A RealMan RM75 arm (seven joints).
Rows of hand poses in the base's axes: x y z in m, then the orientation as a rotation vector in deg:
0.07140 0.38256 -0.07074 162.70 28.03 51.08
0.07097 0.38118 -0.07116 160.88 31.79 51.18
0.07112 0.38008 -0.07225 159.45 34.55 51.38
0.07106 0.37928 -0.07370 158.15 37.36 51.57
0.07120 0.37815 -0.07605 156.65 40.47 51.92
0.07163 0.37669 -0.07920 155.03 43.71 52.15
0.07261 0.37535 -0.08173 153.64 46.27 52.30
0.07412 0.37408 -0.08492 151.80 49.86 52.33
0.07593 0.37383 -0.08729 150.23 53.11 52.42
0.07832 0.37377 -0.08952 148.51 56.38 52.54
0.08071 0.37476 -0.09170 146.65 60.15 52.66
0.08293 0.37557 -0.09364 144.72 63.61 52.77
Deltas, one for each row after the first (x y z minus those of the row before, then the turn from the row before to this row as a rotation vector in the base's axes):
-0.00043 -0.00138 -0.00042 -1.73 -0.42 2.26
0.00015 -0.00110 -0.00109 -1.25 -0.41 1.70
-0.00006 -0.00080 -0.00145 -1.10 -0.34 1.78
0.00014 -0.00113 -0.00235 -1.16 -0.47 2.01
0.00043 -0.00146 -0.00315 -1.26 -0.42 2.10
0.00098 -0.00134 -0.00253 -1.06 -0.35 1.67
0.00151 -0.00127 -0.00319 -1.41 -0.33 2.36
0.00181 -0.00025 -0.00237 -1.10 -0.26 2.19
0.00239 -0.00006 -0.00223 -1.15 -0.32 2.24
0.00239 0.00099 -0.00218 -1.15 -0.27 2.62
0.00222 0.00081 -0.00194 -1.16 -0.33 2.43

